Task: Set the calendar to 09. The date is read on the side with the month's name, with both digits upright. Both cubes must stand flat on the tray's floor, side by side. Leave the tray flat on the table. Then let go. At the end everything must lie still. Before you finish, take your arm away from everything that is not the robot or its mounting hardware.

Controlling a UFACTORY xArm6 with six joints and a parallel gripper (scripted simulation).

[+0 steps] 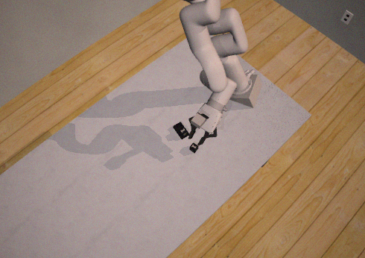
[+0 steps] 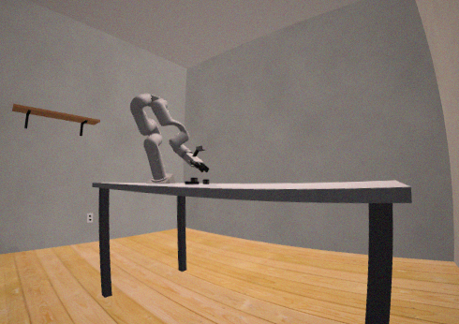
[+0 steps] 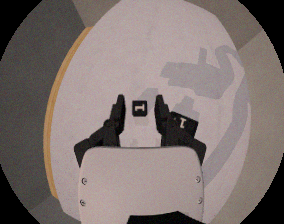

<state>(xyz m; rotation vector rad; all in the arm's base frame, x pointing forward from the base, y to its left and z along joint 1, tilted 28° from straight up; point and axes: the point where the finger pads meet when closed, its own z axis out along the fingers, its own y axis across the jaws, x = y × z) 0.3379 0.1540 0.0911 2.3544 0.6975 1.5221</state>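
Right now my hand is 80 mm above the black date cube and 20 mm short of it. Also, from my hand: black cube 90 mm to the right, 70 mm below, 10 mm ahead.
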